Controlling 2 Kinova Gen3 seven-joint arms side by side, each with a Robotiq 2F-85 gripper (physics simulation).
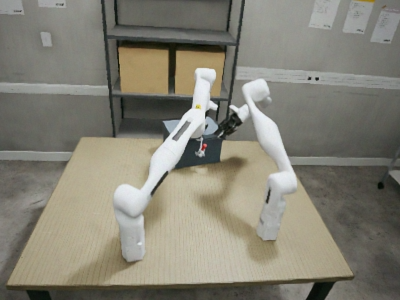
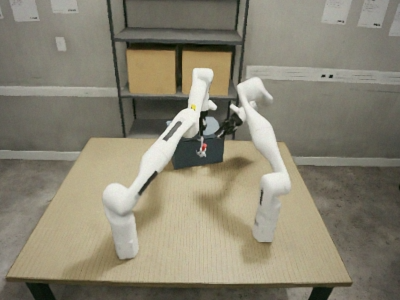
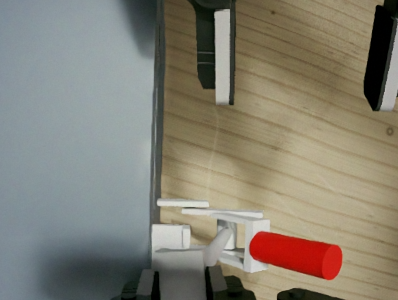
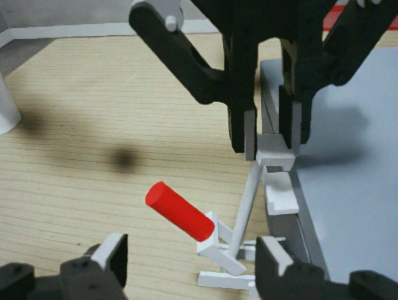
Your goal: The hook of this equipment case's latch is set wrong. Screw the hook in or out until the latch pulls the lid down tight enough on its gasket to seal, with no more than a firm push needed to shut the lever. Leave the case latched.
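Places are measured from the left arm's base along level axes (x ahead, y left, z up), in metres.
Pixels of known places: left gripper, between the fingertips: (image 2: 200,135) (image 3: 182,290) (image 4: 268,150); right gripper, between the fingertips: (image 1: 216,136) (image 2: 216,136) (image 3: 302,99) (image 4: 191,257); left arm's base, origin of its link: (image 1: 133,251) (image 2: 127,249); right arm's base, origin of its link: (image 1: 266,232) (image 2: 262,233).
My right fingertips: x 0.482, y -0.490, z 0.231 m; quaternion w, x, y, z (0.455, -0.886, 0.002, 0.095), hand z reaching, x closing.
Observation:
For each thing: its middle in the pictures, then the offset to it from my right fingertips. "spot": a spot on its surface instead. Level surfaces: height alone.
- dark case, a spot on its surface: (image 2: 200,152) spot: dx +0.054, dy +0.074, dz -0.134 m
- red handle, a spot on its surface: (image 3: 295,255) (image 4: 182,202) (image 2: 204,145) (image 1: 204,145) spot: dx -0.019, dy +0.071, dz -0.040 m
- white hook head, a spot on its surface: (image 3: 180,272) (image 4: 273,148) spot: dx +0.040, dy +0.074, dz -0.001 m
- white catch, a spot on its surface: (image 3: 167,236) (image 4: 284,203) spot: dx +0.046, dy +0.068, dz -0.040 m
- table, height of its surface: dz -0.230 m
The dark case (image 1: 205,159) (image 2: 200,152) stands at the table's back with its grey-blue lid (image 3: 75,125) (image 4: 355,200) down. Its latch lever, with a red handle (image 1: 204,146) (image 2: 204,146) (image 3: 295,255) (image 4: 180,210), sticks outward. The white hook head (image 3: 180,272) (image 4: 275,152), on its rod (image 4: 245,210), is at the lid's edge, beside the white catch (image 3: 167,236) (image 4: 281,192); whether they touch is unclear. My left gripper (image 3: 182,285) (image 4: 268,150) is shut on the hook head. My right gripper (image 1: 221,134) (image 2: 220,134) (image 3: 302,99) (image 4: 191,257) is open and empty, close to the latch.
The left arm (image 1: 167,155) (image 2: 157,155) reaches over the case's front, and the right arm (image 1: 270,140) (image 2: 265,140) comes in from the right. A shelf unit (image 1: 172,35) (image 2: 177,36) with cardboard boxes (image 1: 144,69) (image 2: 151,69) stands behind the table (image 1: 200,260) (image 2: 195,260).

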